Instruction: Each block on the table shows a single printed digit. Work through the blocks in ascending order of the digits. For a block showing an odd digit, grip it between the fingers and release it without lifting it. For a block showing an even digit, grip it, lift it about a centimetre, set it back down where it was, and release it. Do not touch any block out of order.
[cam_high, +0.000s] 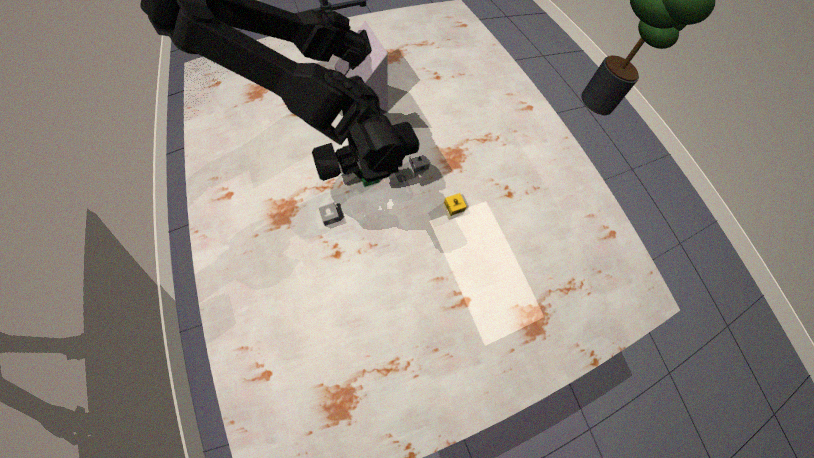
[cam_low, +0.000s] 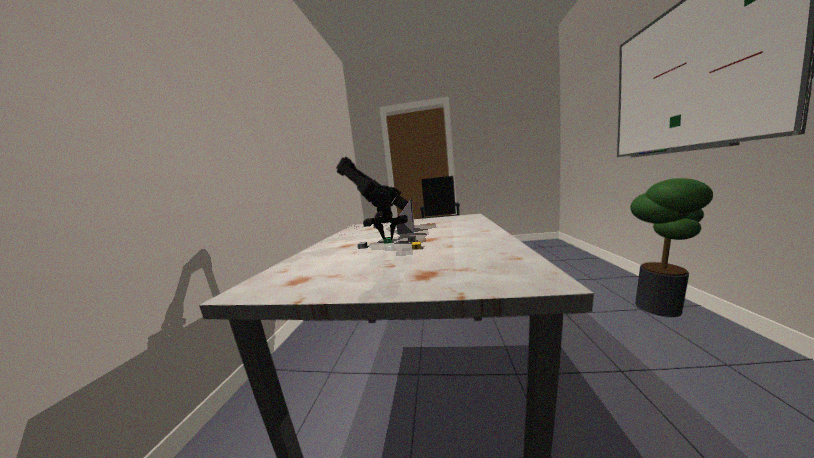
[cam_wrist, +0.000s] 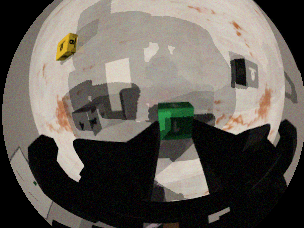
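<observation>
My gripper tip is now right at the green block. Round my gripper tip: white block: 110 mm to the left; grey block: 70 mm ahead, 90 mm to the right; yellow block: 110 mm ahead, 150 mm to the left.
</observation>
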